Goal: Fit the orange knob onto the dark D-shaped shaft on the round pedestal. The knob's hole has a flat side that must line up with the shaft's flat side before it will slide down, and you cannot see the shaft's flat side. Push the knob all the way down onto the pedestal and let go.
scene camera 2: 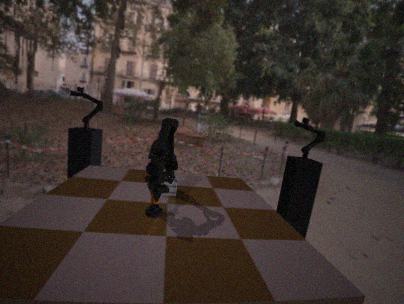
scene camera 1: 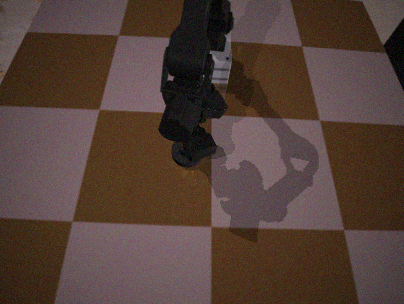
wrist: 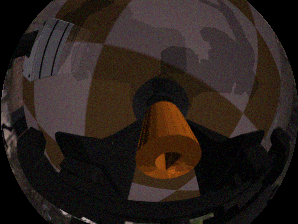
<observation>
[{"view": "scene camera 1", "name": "my gripper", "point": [187, 139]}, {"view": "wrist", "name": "my gripper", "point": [163, 123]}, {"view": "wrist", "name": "orange knob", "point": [168, 148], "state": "held by my gripper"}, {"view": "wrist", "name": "dark round pedestal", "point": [161, 89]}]
</observation>
